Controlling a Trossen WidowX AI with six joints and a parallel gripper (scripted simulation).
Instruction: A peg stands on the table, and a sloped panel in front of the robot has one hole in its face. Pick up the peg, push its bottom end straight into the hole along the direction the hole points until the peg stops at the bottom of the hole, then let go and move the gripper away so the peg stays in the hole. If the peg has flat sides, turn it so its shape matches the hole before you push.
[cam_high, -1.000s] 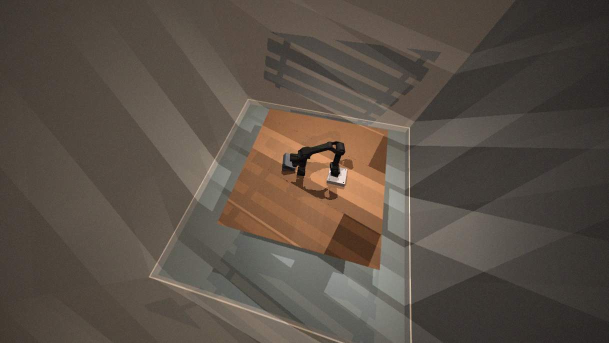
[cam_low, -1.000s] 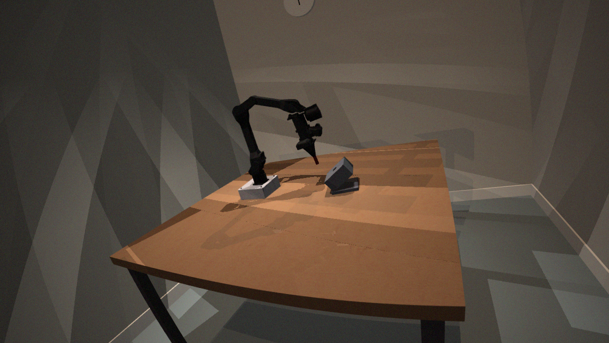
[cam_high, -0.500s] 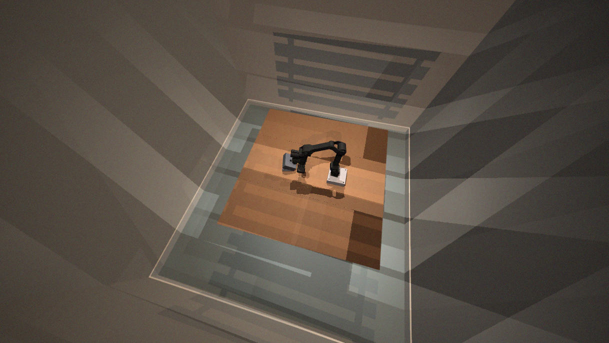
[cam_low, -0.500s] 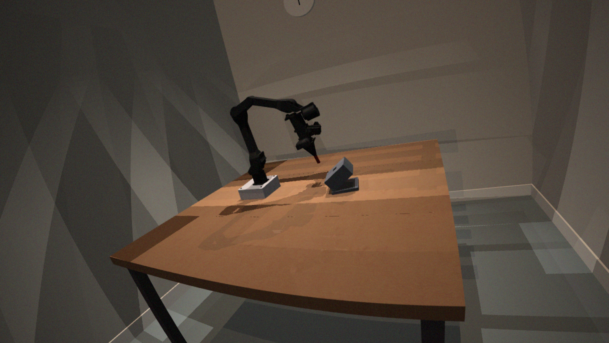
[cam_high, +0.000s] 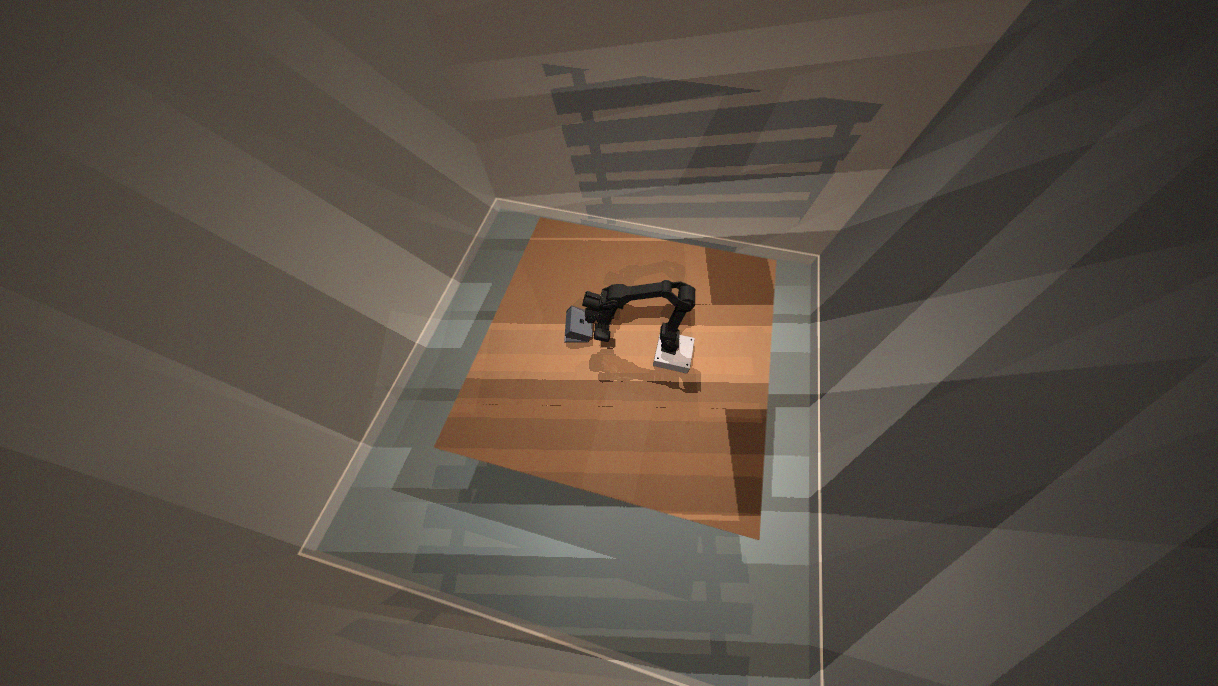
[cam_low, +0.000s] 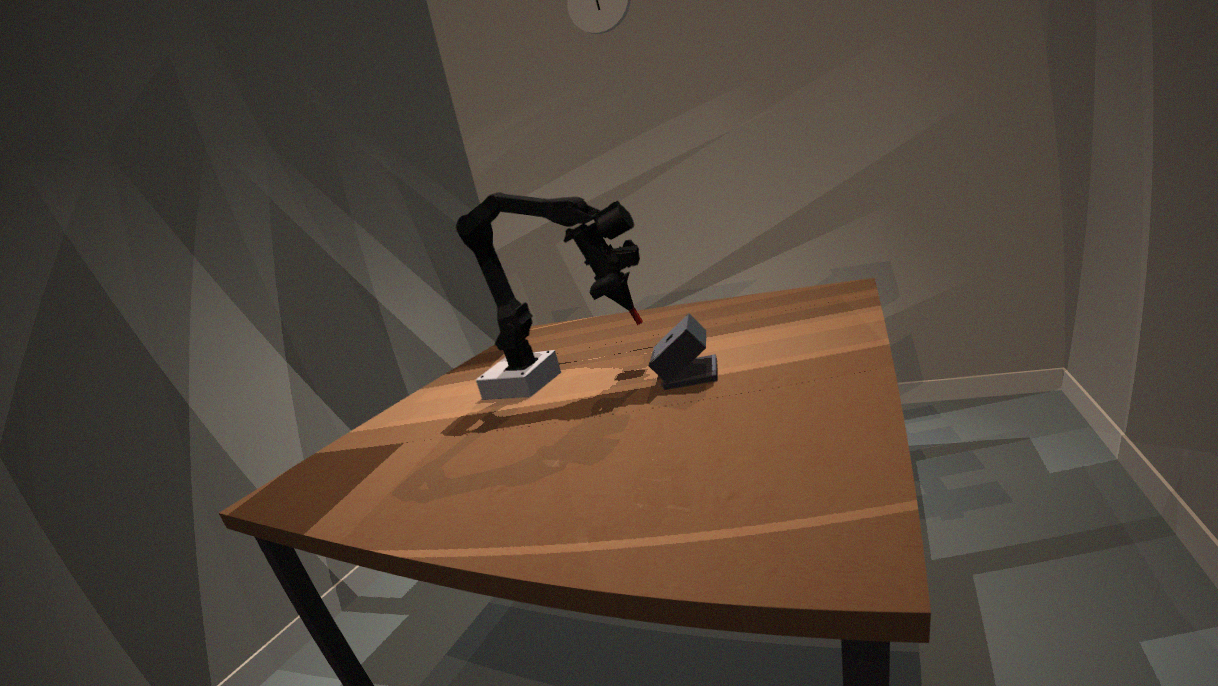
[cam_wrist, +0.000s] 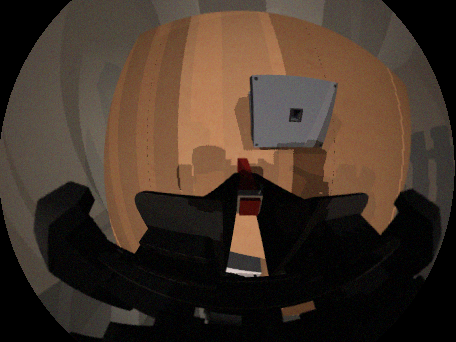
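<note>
The dark grey sloped panel lies 12 cm ahead of my gripper tip, 9 cm below it and 5 cm to the right of it. The rest, counted from my gripper tip: red peg (2 cm above).
</note>
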